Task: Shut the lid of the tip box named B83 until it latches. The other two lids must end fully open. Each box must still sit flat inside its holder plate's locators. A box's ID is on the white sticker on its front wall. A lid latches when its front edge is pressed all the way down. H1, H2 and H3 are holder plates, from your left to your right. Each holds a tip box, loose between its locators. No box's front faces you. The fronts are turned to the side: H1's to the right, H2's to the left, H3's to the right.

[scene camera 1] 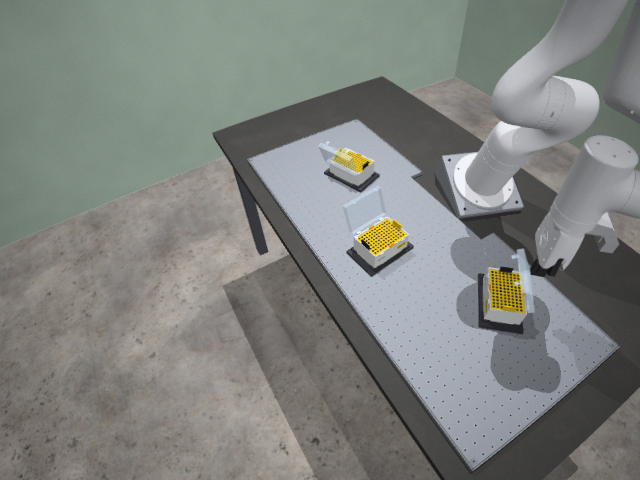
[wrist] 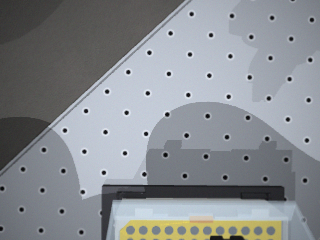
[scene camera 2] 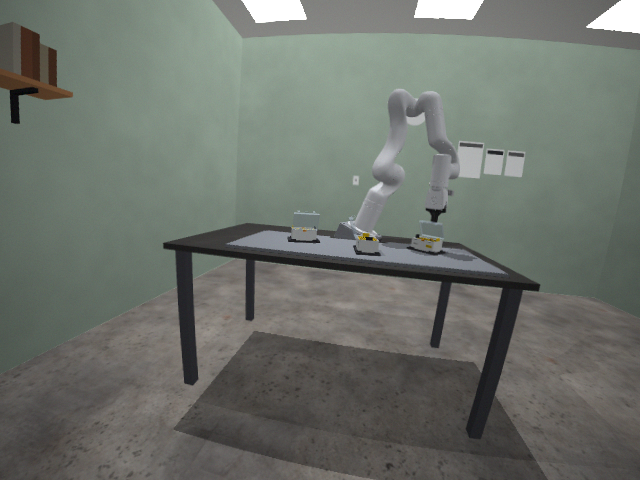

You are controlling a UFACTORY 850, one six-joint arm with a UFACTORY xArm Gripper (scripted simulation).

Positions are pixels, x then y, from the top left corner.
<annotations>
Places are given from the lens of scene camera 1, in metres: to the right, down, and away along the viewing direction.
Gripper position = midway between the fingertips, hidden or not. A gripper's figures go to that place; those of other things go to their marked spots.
my gripper (scene camera 1: 536,273): 0.48, 0.07, 0.78
tip box (scene camera 1: 496,315): 0.41, 0.18, 0.84
</annotations>
